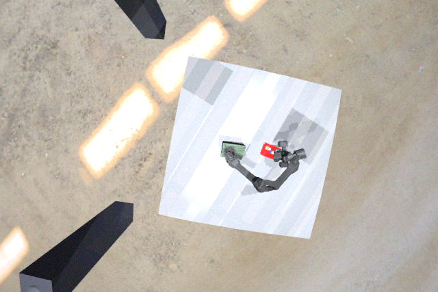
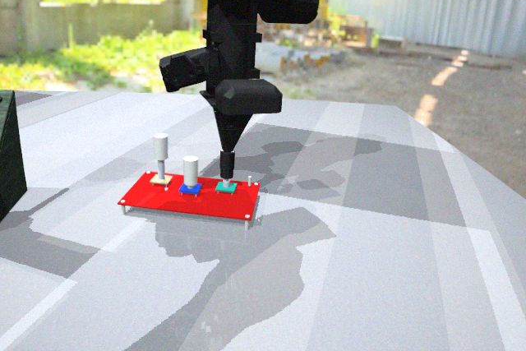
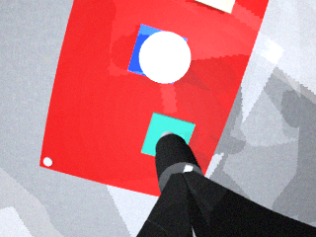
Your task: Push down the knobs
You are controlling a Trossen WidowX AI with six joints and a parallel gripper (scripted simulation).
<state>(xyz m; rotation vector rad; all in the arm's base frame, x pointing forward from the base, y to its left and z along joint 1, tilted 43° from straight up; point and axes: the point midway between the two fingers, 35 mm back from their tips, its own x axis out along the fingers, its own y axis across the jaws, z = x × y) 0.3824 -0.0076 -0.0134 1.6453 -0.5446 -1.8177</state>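
My gripper tip is now 10 mm above the black knob. The rest, counted from my gripper tip: blue potentiometer (50 mm behind, 30 mm below, 10 mm to the right); teal potentiometer (30 mm below); grey knob (50 mm behind, 30 mm below, 10 mm to the right).
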